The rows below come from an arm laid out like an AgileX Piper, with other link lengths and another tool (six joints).
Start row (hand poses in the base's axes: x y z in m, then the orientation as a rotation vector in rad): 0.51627, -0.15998, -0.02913, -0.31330, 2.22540, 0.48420
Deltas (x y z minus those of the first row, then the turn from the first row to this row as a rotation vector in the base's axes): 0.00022, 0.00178, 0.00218, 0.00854, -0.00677, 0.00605; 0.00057, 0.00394, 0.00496, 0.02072, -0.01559, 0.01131; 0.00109, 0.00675, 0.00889, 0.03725, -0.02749, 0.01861; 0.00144, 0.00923, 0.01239, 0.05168, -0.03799, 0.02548; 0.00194, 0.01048, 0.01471, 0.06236, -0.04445, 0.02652; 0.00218, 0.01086, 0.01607, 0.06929, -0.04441, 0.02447; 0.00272, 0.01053, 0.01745, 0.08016, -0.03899, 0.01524; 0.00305, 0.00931, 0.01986, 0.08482, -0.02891, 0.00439; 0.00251, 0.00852, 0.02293, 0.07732, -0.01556, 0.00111; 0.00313, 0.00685, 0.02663, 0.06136, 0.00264, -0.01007; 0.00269, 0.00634, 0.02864, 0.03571, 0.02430, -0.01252; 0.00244, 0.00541, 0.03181, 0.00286, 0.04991, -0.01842
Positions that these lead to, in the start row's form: 0.51649, -0.15820, -0.02695, -0.31684, 2.21585, 0.49508; 0.51684, -0.15604, -0.02417, -0.31792, 2.20319, 0.50893; 0.51736, -0.15323, -0.02024, -0.31952, 2.18596, 0.52772; 0.51771, -0.15075, -0.01674, -0.32147, 2.17068, 0.54423; 0.51821, -0.14950, -0.01442, -0.31816, 2.16088, 0.55459; 0.51845, -0.14912, -0.01306, -0.31224, 2.15878, 0.56099; 0.51899, -0.14945, -0.01168, -0.29532, 2.16101, 0.56928; 0.51932, -0.15067, -0.00927, -0.27897, 2.16983, 0.57126; 0.51878, -0.15146, -0.00620, -0.27680, 2.18541, 0.56503; 0.51940, -0.15313, -0.00250, -0.26928, 2.20892, 0.54659; 0.51896, -0.15364, -0.00049, -0.27596, 2.23835, 0.52296; 0.51871, -0.15457, 0.00268, -0.28178, 2.27383, 0.49013
